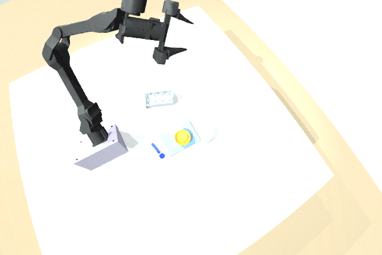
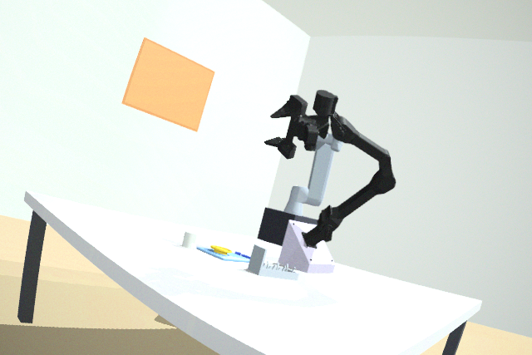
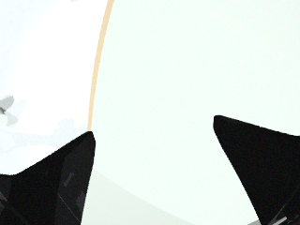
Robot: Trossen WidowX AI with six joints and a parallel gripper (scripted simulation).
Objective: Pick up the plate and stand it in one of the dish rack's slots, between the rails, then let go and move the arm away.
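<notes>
The yellow plate is 11 cm behind my gripper tip, 18 cm to the right of it and 39 cm below it. Also, from my gripper tip: grey dish rack: 12 cm behind, 5 cm to the left, 38 cm below; then light blue mat: 12 cm behind, 16 cm to the right, 40 cm below; then white cup: 1 cm behind, 22 cm to the right, 38 cm below.
</notes>
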